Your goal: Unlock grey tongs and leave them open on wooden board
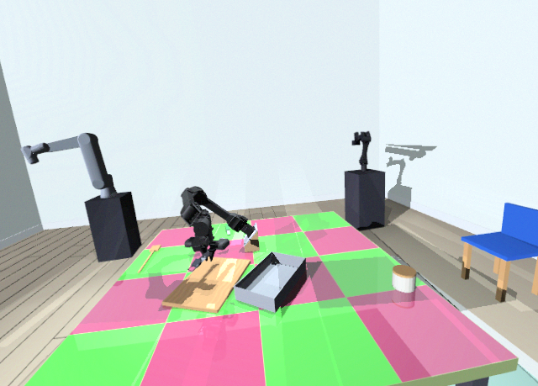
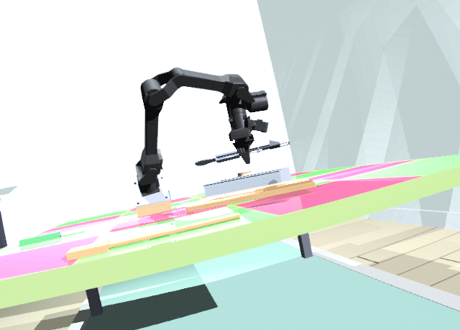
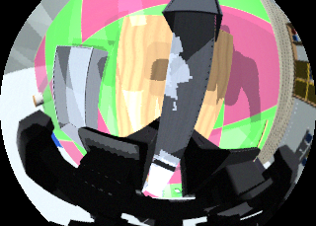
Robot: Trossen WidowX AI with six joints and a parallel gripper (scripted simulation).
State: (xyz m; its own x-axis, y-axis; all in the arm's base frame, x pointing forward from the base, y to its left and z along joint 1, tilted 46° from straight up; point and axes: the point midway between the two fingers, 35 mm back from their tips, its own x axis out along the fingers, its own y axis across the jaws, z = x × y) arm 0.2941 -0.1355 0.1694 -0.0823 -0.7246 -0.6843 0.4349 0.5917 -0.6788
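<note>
Now: gripper tip 10 mm past the wooden board and 90 mm above it. Round my gripper tip: tan lid 270 mm ahead, 740 mm to the left, 70 mm below; roasting tin 90 mm ahead, 260 mm to the left, 70 mm below.
</note>
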